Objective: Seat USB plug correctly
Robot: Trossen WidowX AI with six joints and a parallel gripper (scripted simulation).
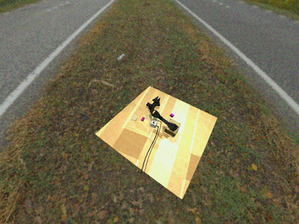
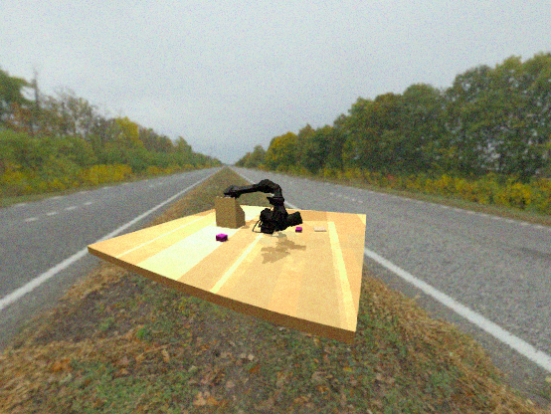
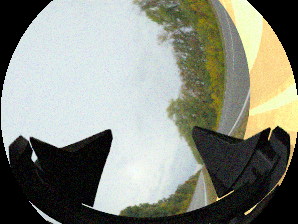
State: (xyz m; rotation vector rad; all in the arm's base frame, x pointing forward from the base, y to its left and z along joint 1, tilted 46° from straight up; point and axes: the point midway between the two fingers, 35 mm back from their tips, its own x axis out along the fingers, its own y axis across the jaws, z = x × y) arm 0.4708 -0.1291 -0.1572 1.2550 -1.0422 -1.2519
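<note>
My gripper tip is now 340 mm to the right of the USB plug, 190 mm past it and 120 mm above it. The rest, counted from my gripper tip: flat white piece 430 mm to the left, 210 mm below, 100 mm ahead; magenta block 360 mm to the left, 210 mm below.
</note>
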